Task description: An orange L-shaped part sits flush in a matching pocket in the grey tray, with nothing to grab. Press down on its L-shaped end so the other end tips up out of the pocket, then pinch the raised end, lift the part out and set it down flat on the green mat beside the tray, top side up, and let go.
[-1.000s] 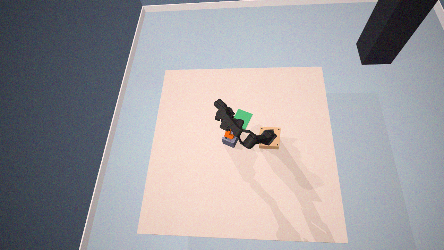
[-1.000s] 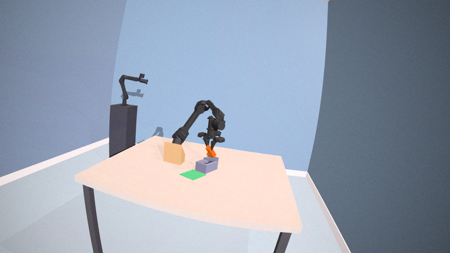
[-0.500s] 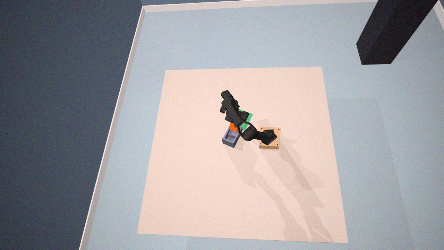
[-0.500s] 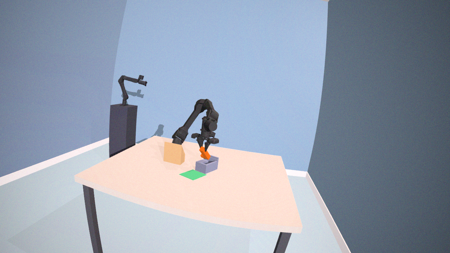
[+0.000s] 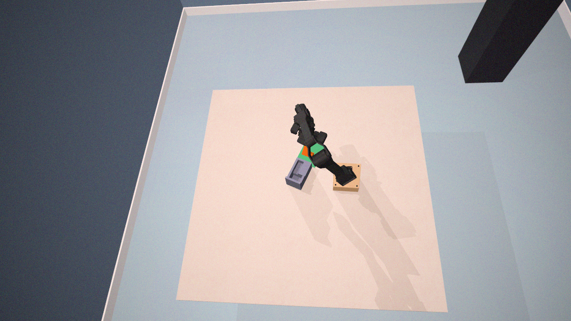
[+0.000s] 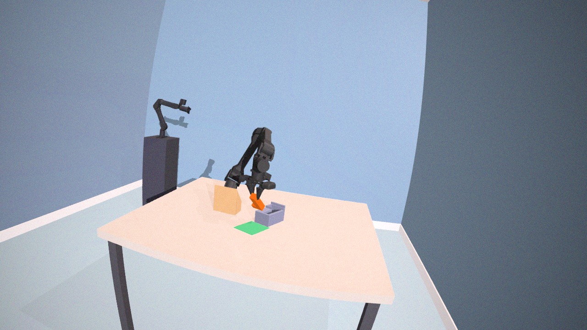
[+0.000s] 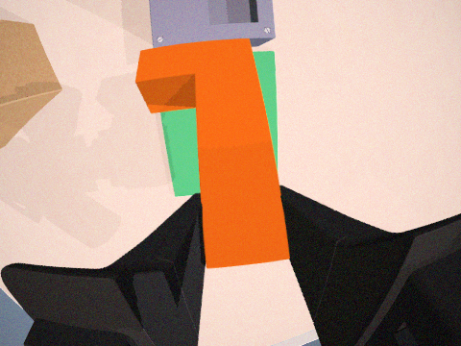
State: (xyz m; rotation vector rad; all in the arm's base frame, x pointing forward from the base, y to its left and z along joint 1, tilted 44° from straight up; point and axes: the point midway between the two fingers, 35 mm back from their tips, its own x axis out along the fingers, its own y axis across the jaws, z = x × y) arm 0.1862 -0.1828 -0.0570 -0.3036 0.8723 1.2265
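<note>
Now: gripper tip 17 cm above the green mat. From my gripper tip the other things lie so: orange L-shaped part (4 cm to the left, 3 cm below).
</note>
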